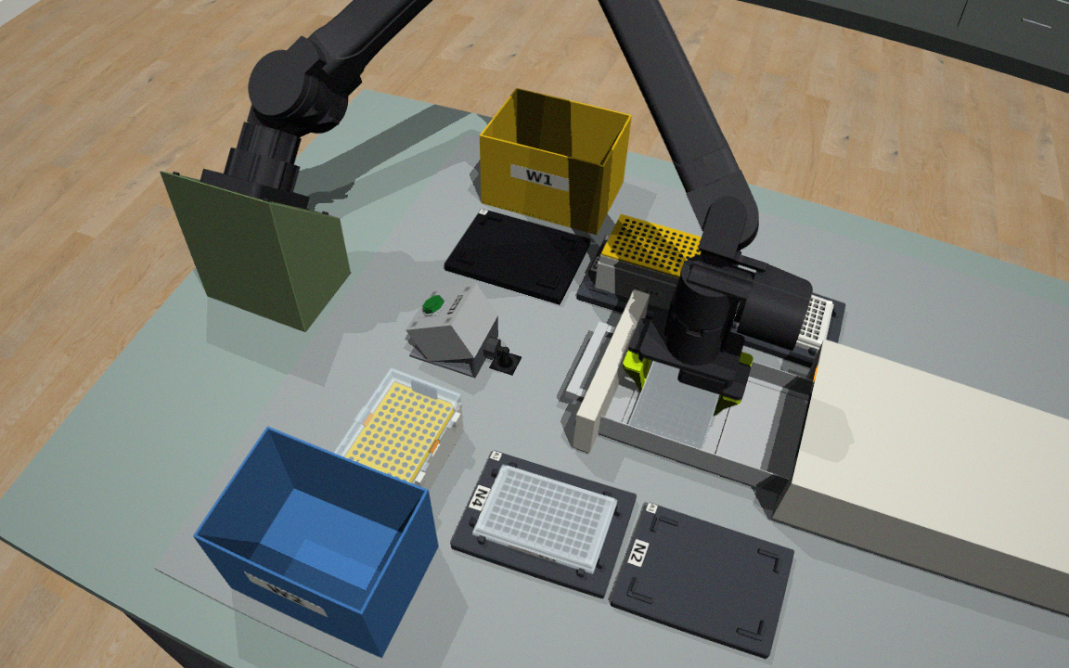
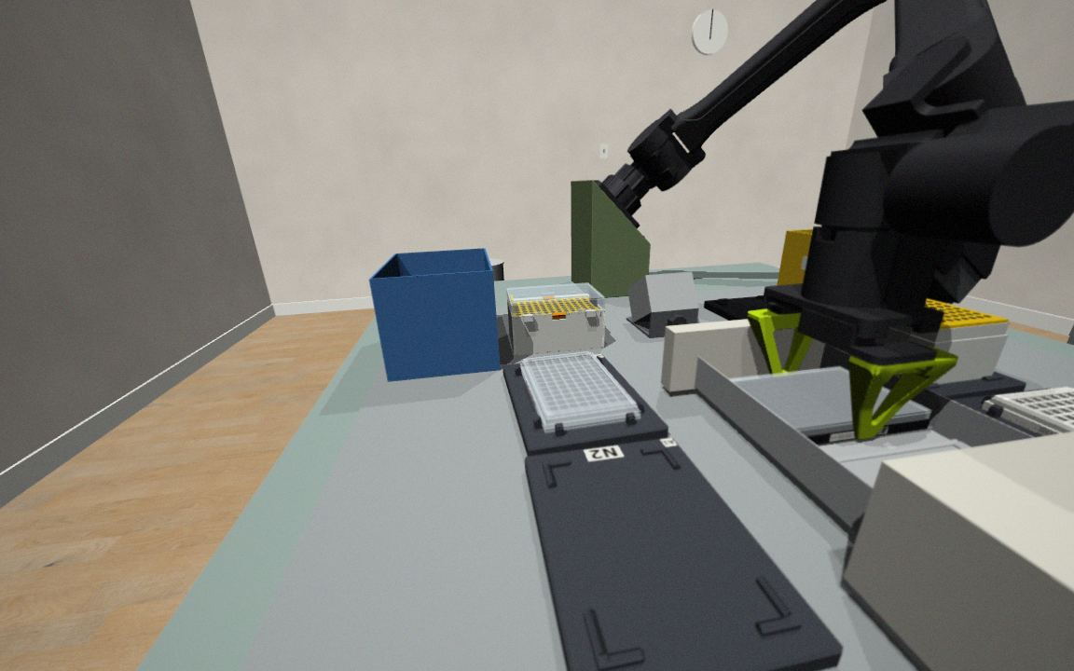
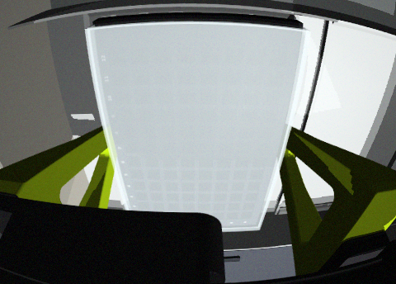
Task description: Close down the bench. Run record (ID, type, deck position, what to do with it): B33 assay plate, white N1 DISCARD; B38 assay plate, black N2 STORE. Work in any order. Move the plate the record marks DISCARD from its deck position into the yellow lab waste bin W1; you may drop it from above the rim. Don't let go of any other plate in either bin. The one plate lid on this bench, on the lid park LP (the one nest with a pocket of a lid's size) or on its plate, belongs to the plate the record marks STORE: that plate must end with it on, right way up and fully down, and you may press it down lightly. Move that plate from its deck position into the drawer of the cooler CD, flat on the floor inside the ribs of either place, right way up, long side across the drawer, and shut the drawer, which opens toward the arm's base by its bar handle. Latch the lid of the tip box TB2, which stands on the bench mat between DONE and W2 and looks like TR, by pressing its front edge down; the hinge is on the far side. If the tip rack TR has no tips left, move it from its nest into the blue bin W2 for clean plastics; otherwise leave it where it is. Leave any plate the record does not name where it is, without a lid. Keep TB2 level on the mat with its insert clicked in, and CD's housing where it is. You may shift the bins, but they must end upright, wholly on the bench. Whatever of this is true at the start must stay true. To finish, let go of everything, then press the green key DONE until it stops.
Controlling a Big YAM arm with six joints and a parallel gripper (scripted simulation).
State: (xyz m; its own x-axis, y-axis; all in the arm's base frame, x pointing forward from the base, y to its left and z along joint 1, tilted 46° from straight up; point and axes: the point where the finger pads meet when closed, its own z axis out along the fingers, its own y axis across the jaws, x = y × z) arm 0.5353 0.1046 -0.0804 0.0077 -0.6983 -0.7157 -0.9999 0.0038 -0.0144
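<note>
Now: the black plate right at my hand. From my hand the other things lie so: cooler CD (19 cm ahead, 1 cm above); plate lid (right at my hand); cooler drawer (3 cm ahead).
</note>
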